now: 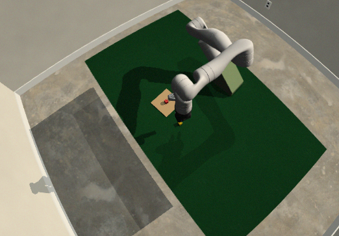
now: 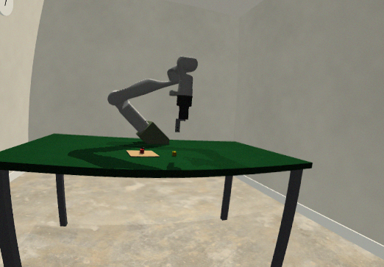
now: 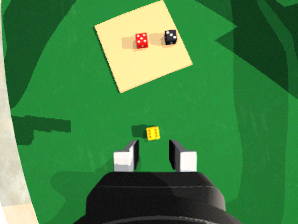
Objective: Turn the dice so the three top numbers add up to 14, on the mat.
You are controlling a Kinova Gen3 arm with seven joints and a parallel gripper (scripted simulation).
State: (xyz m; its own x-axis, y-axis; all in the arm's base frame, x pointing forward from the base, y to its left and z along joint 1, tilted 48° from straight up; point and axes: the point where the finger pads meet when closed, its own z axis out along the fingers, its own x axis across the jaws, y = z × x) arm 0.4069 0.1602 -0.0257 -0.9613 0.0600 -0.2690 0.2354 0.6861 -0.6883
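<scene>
Right now my hand is 1 cm to the left of the yellow die and 13 cm above it. The rest, counted from my hand: black die: 7 cm behind, 16 cm to the right, 13 cm below; tan mat: 2 cm behind, 17 cm to the right, 14 cm below; red die: 2 cm behind, 17 cm to the right, 13 cm below.
</scene>
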